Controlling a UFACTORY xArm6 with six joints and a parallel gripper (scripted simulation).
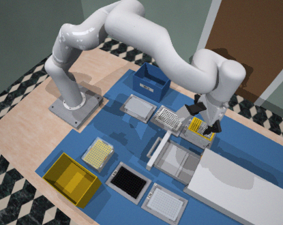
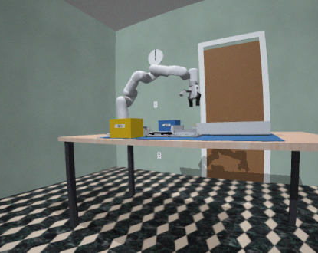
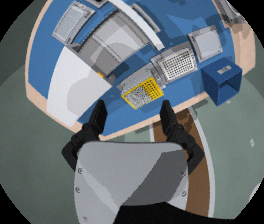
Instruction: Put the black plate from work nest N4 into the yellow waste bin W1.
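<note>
Right now the black plate is 32 cm to the right of my hand, 21 cm below it and 8 cm behind it. From my hand the other things lie so: cooler drawer: 20 cm below, 10 cm to the right, 3 cm ahead; then blue bin: 36 cm behind, 19 cm below, 15 cm to the left; then white plate: 28 cm to the right, 21 cm below, 10 cm ahead.
</note>
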